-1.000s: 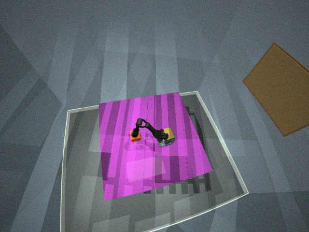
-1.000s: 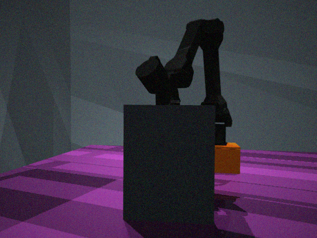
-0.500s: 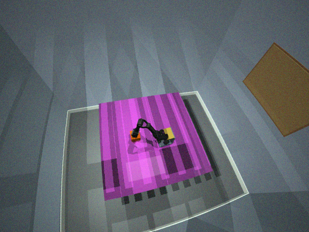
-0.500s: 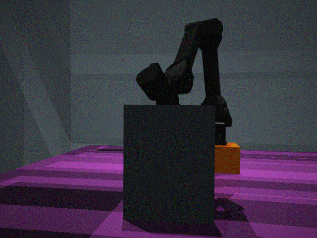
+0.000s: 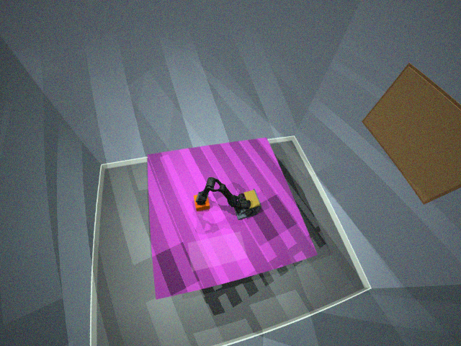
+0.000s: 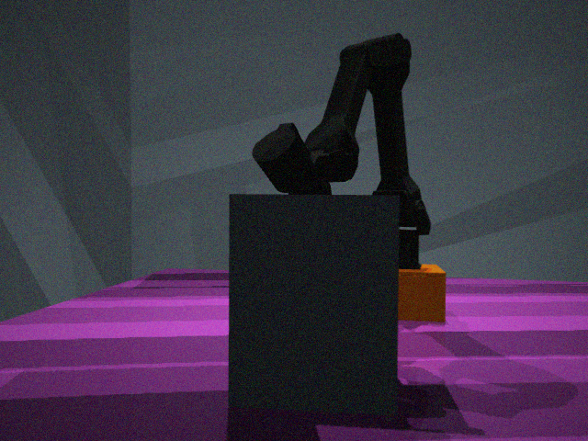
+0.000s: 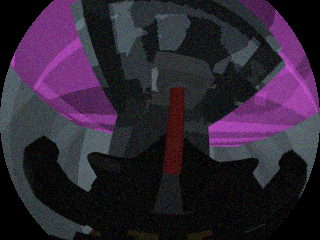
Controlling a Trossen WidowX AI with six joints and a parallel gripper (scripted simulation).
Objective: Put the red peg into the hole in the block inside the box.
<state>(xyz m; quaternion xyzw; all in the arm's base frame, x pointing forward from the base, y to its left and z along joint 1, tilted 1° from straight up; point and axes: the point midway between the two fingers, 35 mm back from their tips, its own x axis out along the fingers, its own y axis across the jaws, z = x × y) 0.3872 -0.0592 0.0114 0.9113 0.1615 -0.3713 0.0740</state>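
Now: the dark back wall 4 cm ahead of my gripper tip and 3 cm above it. Also, from my gripper tip: yellow roof (1 cm behind, 1 cm to the right, 13 cm above); then red peg (3 cm behind, 1 cm to the right, 1 cm below).
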